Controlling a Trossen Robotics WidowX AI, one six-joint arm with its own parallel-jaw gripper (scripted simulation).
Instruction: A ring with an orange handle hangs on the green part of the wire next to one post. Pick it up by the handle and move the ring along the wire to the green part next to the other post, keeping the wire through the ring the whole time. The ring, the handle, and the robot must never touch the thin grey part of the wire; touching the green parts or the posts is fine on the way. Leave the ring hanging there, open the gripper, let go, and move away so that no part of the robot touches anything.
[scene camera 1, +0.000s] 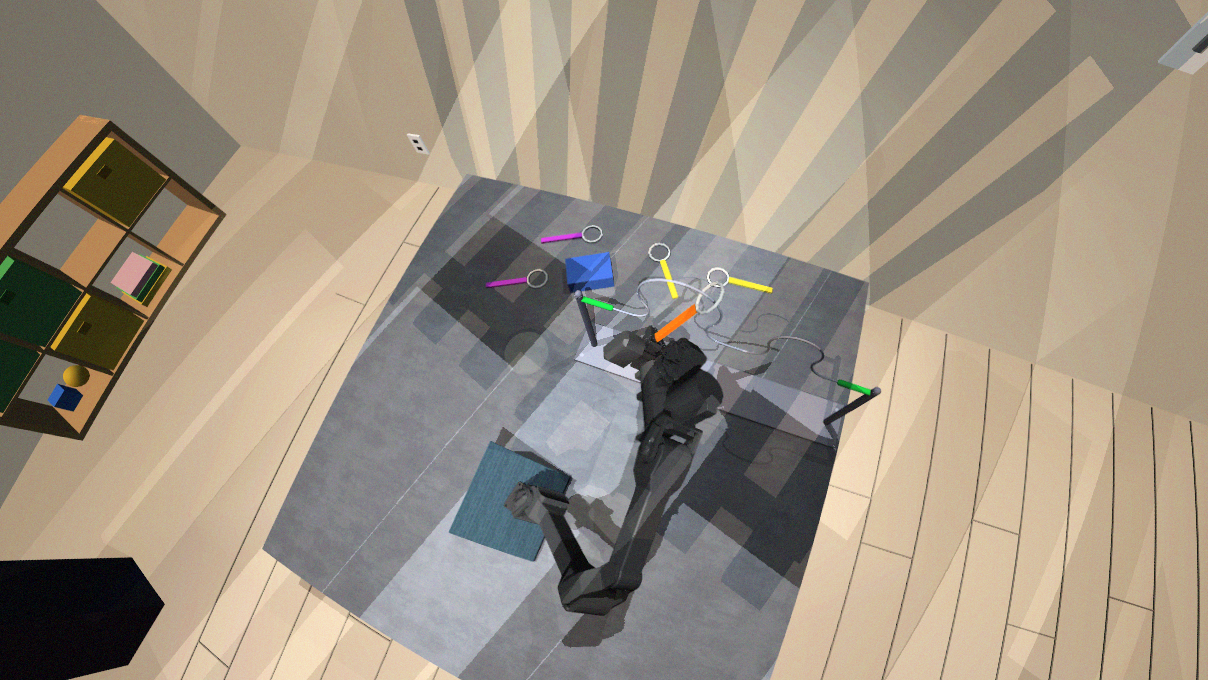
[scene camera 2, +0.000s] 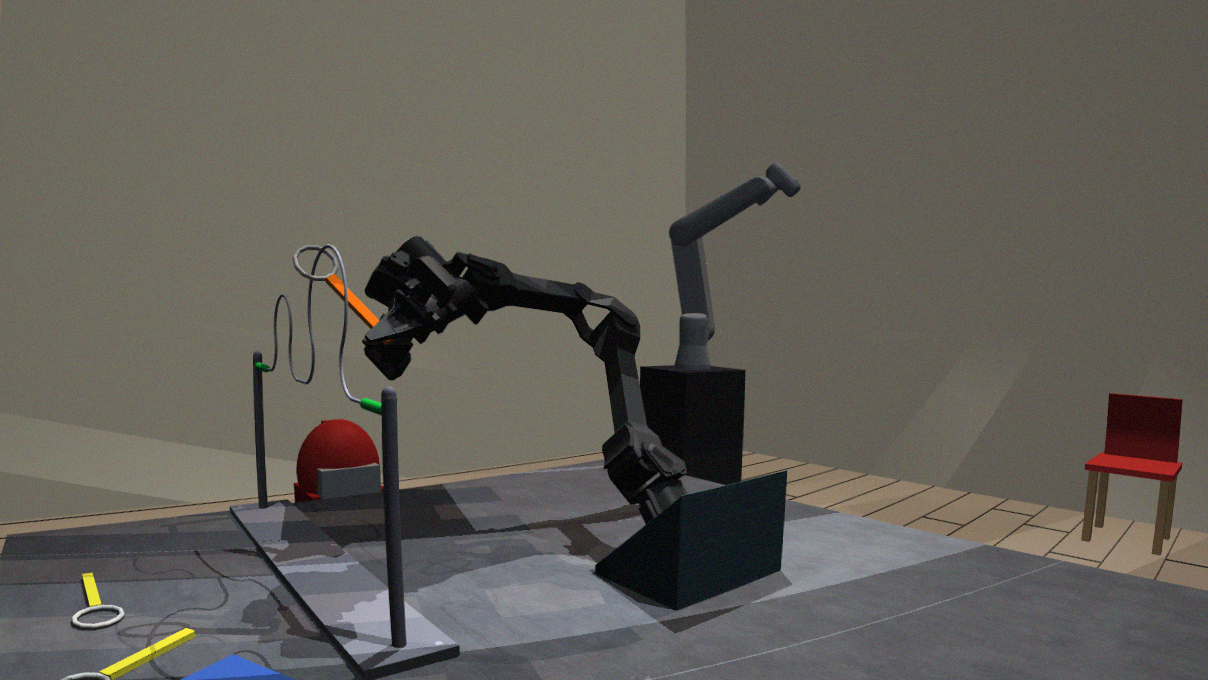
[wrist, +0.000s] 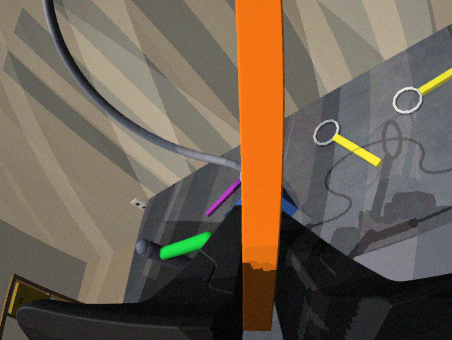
my gripper: scene camera 1; scene camera 2 365, 341; wrist
orange-handled ring: scene camera 1 692, 310; scene camera 2; wrist
same spot on orange-handled ring: (wrist: 260, 37) = (scene camera 2: 357, 298)
same spot on my gripper: (wrist: 316, 284) = (scene camera 1: 663, 347)
